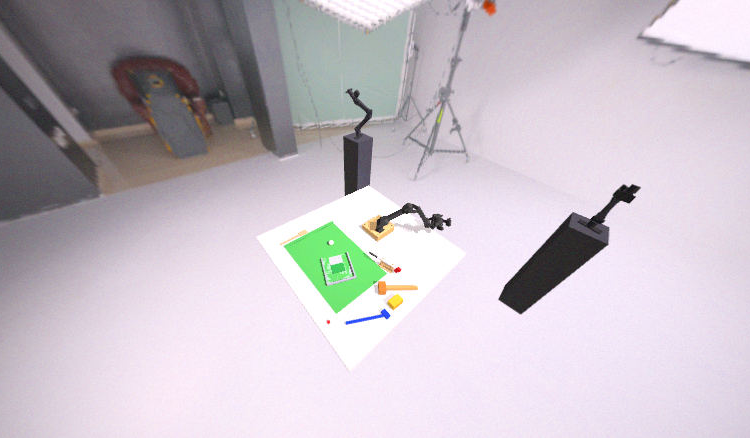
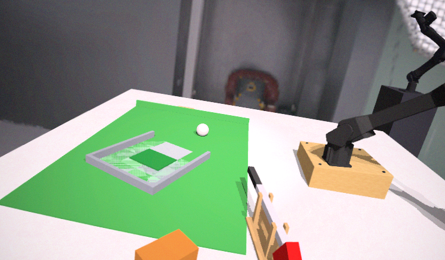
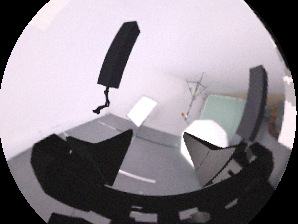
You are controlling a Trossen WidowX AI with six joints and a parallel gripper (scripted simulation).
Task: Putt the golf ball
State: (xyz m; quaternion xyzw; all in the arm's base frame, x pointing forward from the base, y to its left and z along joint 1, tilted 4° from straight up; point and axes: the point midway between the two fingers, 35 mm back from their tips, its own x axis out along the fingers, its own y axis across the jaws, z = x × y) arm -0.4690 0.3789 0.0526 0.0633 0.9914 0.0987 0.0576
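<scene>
Now: gripper tip 73 cm short of the red putter, 12 cm to the left of it and 10 cm above it. Also, from my gripper tip: white golf ball (88 cm ahead, 60 cm to the right, 13 cm below); then wooden stand (73 cm ahead, 12 cm below, 11 cm to the right); then yellow block (92 cm ahead, 13 cm to the left, 13 cm below).
</scene>
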